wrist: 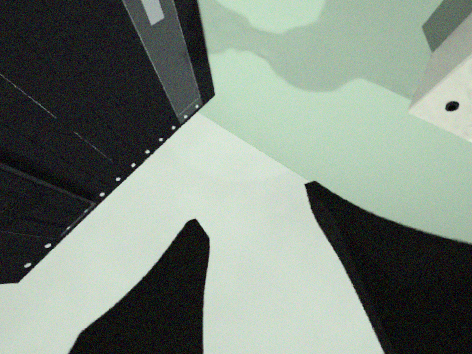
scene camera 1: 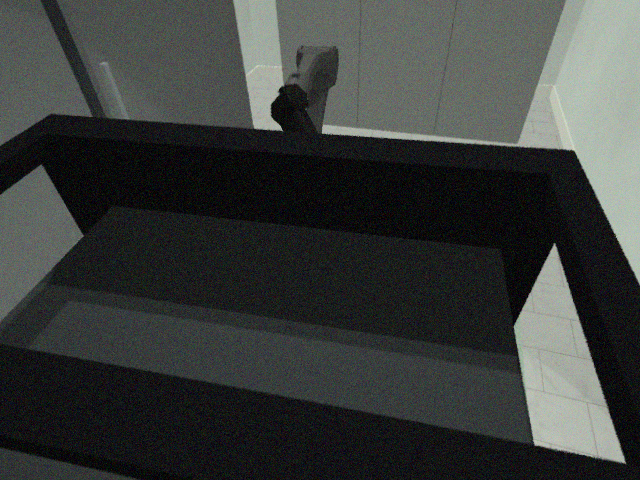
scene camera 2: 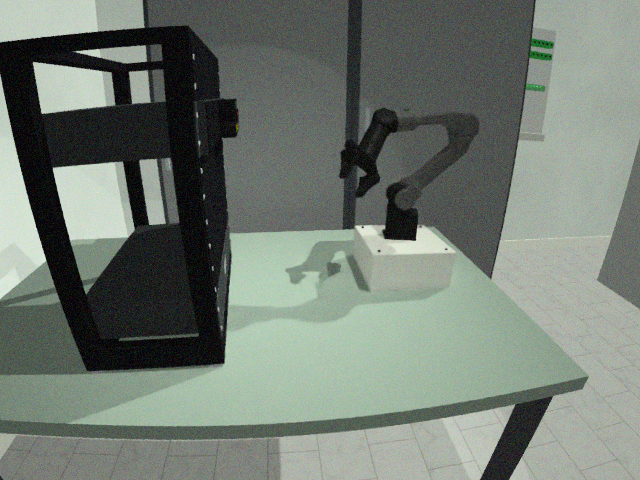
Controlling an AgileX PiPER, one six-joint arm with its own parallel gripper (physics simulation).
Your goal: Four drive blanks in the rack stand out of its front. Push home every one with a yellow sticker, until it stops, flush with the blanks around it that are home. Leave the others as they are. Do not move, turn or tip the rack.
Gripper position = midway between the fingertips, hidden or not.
In view: the gripper [scene camera 2: 350, 187] and a black rack [scene camera 1: 240, 296].
The black rack is seen too in the wrist view [wrist: 124, 83] and in scene camera 2 [scene camera 2: 167, 279]. The gripper shows as well in the wrist view [wrist: 252, 213].
